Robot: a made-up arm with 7 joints.
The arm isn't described. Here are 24 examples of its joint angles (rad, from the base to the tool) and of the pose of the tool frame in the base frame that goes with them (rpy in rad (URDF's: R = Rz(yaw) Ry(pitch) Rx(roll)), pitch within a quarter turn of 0, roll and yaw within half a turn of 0; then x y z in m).
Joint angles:
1: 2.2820 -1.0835 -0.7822 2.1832 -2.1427 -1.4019 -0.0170
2: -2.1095 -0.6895 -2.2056 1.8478 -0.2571 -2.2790 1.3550
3: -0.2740 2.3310 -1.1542 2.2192 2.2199 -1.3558 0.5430
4: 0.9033 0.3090 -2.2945 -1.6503 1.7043 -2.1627 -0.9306
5: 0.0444 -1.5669 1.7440 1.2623 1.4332 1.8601 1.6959
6: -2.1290 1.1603 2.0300 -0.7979 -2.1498 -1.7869 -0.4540
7: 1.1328 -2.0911 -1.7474 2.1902 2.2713 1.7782 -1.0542
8: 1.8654 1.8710 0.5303 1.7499 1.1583 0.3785 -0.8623
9: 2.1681 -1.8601 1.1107 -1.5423 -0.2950 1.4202 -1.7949
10: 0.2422 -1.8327 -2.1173 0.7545 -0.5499 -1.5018 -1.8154
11: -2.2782 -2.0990 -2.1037 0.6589 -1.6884 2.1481 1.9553
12: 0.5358 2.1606 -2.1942 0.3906 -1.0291 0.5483 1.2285
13: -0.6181 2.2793 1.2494 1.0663 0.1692 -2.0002 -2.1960
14: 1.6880 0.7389 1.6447 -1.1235 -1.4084 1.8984 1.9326
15: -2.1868 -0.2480 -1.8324 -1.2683 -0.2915 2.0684 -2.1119
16: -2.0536 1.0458 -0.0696 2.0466 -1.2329 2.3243 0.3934
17: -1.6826 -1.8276 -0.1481 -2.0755 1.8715 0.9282 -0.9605
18: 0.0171 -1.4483 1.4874 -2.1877 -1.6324 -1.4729 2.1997
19: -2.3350 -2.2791 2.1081 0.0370 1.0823 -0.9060 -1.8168
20: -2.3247 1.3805 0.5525 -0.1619 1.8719 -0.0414 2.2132
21: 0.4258 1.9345 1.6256 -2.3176 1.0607 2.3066 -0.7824
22: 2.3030 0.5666 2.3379 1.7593 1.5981 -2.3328 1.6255
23: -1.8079 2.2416 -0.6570 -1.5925 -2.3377 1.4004 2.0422
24: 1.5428 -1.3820 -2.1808 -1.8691 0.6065 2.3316 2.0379
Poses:
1: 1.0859 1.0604 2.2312 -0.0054 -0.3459 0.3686
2: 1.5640 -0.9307 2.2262 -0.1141 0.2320 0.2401
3: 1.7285 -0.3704 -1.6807 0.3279 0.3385 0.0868
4: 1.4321 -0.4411 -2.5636 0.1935 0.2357 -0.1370
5: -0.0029 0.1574 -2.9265 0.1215 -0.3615 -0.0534
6: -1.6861 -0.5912 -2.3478 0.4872 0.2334 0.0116
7: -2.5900 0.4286 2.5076 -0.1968 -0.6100 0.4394
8: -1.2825 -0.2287 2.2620 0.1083 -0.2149 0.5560
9: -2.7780 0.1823 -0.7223 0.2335 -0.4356 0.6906
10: -1.2652 -1.0500 -1.9778 0.5970 -0.0192 0.2314
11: -1.1800 -0.4606 -2.9102 -0.4678 0.5330 -0.3992
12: -1.3212 0.0536 1.8477 0.3404 -0.7811 0.3448
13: -0.4877 -0.6636 1.4070 0.3726 0.1101 0.4697
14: 0.8650 -0.2930 1.4421 -0.6531 -0.0417 0.0726
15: 2.3433 -1.2406 1.5461 -0.9132 0.2698 0.2849
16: 1.4040 0.4414 -2.3698 0.1799 0.4294 0.2537
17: -0.1880 -0.2358 2.1366 0.4566 0.9990 -0.0302
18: 0.6147 0.5601 0.7817 0.6054 0.2602 0.4986
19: -2.9549 -0.5041 -0.4064 0.5228 0.2347 0.3182
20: -1.2472 -0.5964 -2.9479 -0.5172 0.2586 -0.4198
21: 0.0088 0.0359 -2.3936 0.2878 0.2475 -0.1996
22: -0.9883 0.1659 -2.4259 0.0119 -0.4537 0.0224
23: 2.2642 1.0153 0.3922 0.4507 0.7725 0.4886
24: -0.7308 0.5479 2.5659 -0.0860 -0.1622 -0.5548
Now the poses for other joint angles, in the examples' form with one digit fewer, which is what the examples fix.
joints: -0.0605 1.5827 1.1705 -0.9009 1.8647 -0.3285 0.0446
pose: 1.638 -0.110 -1.797 0.408 0.262 -0.569
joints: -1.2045 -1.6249 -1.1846 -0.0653 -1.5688 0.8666 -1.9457
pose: -2.978 0.525 1.610 -0.027 1.116 -0.186
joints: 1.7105 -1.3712 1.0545 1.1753 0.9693 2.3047 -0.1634
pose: 0.109 -0.638 0.105 -0.229 -0.304 -0.005
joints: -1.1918 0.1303 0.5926 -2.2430 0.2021 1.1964 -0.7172
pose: -0.931 -0.973 2.417 0.806 0.677 0.242
